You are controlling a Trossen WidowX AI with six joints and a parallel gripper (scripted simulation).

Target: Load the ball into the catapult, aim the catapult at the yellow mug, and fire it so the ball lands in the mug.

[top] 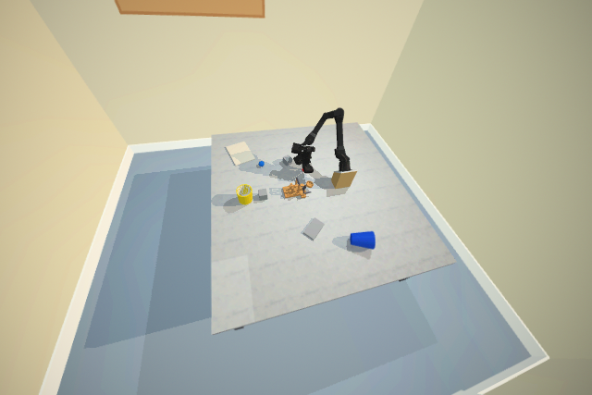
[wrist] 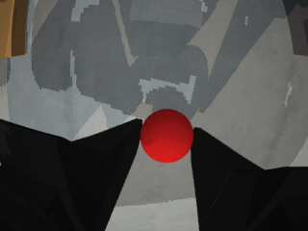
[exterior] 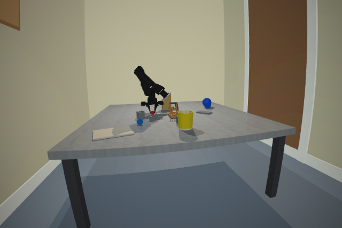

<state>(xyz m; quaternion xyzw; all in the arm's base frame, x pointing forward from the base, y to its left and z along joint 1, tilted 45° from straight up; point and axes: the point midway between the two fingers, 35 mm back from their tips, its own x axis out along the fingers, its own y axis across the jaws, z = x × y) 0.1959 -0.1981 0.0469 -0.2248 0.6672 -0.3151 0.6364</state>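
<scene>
The wooden catapult is 9 cm ahead of my gripper tip, 17 cm to the left of it and 4 cm above it. Also, from my gripper tip: flat grey slab (10 cm ahead, 43 cm to the left); then blue ball (28 cm ahead, 13 cm to the right, 1 cm above); then red ball (1 cm above).
</scene>
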